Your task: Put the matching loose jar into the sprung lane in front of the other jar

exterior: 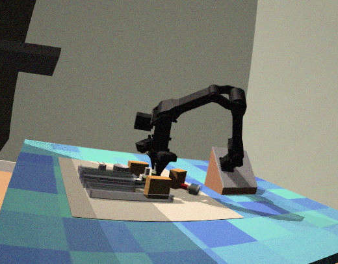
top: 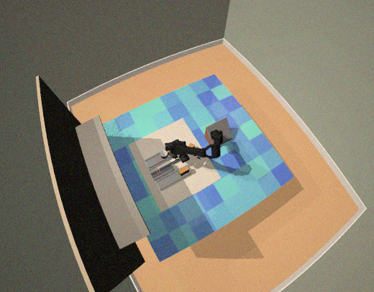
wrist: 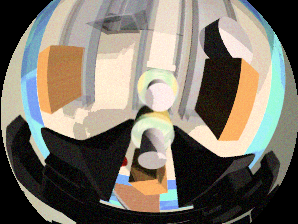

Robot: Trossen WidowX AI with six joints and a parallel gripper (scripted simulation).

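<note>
The grey lane rack is 17 cm ahead of my gripper tip, 4 cm to the left of it and 3 cm below it.
</note>
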